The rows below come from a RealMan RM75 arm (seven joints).
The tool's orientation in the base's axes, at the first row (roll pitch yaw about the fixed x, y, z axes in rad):
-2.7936 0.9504 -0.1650
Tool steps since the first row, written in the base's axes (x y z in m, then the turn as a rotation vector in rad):
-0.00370 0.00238 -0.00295 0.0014 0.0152 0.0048
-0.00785 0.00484 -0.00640 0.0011 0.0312 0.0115
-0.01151 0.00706 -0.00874 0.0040 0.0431 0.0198
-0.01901 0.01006 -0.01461 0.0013 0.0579 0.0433
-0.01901 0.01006 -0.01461 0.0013 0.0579 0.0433
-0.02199 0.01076 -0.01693 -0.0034 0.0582 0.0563
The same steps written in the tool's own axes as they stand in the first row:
0.00005 0.00007 0.00530 -0.0046 -0.0150 0.0034
0.00024 0.00036 0.01122 -0.0117 -0.0303 0.0074
-0.00016 0.00044 0.01608 -0.0179 -0.0436 0.0063
0.00003 0.00216 0.02591 -0.0400 -0.0602 0.0022
0.00003 0.00216 0.02591 -0.0400 -0.0602 0.0022
0.00014 0.00328 0.02958 -0.0533 -0.0610 -0.0015

